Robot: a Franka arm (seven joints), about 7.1 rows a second.
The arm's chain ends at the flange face. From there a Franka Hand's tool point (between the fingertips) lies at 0.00 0.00 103.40 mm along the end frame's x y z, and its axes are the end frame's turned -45 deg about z.
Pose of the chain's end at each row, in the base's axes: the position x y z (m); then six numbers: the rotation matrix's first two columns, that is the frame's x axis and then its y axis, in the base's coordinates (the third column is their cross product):
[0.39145, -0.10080, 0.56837, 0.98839, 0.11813, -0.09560, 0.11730, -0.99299, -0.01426]
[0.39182, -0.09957, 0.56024, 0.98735, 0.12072, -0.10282, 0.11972, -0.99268, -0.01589]
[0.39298, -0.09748, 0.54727, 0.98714, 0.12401, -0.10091, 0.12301, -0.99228, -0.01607]
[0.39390, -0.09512, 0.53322, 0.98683, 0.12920, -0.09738, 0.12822, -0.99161, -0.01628]
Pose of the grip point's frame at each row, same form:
[0.38146, -0.10050, 0.46545, 0.61595, 0.78568, -0.05752, 0.78184, -0.61862, -0.07768]
[0.38107, -0.09922, 0.45740, 0.61351, 0.78729, -0.06147, 0.78282, -0.61657, -0.08394]
[0.38242, -0.09712, 0.44441, 0.61103, 0.78934, -0.05999, 0.78499, -0.61396, -0.08272]
[0.38370, -0.09475, 0.43032, 0.60713, 0.79253, -0.05735, 0.78846, -0.60982, -0.08037]

